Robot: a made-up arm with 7 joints.
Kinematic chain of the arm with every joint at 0, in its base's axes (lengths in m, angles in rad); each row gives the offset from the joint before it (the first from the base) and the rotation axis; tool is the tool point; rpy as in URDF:
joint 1: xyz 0 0 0 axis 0.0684 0.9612 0.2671
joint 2: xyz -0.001 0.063 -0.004 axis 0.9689 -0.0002 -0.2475
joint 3: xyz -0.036 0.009 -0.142 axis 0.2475 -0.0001 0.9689
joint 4: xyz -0.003 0 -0.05 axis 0.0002 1 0
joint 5: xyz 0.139 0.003 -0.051 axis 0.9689 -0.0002 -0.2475
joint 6: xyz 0.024 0 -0.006 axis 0.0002 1 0
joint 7: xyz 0.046 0 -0.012 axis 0.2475 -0.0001 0.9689
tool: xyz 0 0 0 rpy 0 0.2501 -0.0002
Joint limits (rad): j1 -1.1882..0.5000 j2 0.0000..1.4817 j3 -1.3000..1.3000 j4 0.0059..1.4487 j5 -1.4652..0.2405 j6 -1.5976..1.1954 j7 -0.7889..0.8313
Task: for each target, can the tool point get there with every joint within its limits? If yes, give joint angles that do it. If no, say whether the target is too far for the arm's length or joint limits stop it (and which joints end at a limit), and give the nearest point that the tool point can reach.
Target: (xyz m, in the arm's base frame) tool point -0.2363 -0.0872 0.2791
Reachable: no: joint limits stop it (at a limit: joint 1, joint 2, joint 4) | nearest point -0.0289 0.2492 0.1815 | short by 0.407 m
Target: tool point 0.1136 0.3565 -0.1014
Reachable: yes | joints 0.3066 1.0166 0.5643 0.2913 -0.1885 -0.5358 -0.0470
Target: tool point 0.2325 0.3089 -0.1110
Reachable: yes | joints -0.5172 1.2295 -0.4770 0.7779 -0.3795 -1.2086 -0.4586
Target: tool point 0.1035 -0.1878 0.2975
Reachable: no: joint limits stop it (at a limit: joint 1, joint 2, joint 4) | nearest point 0.2313 -0.1056 0.0261 | short by 0.311 m
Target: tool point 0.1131 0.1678 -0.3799
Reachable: yes | joints -0.5157 0.3335 -1.0786 1.3204 -0.5983 0.8513 -0.3726
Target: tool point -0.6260 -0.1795 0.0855
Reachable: no: too far | nearest point -0.2895 0.0243 -0.2653 | short by 0.527 m
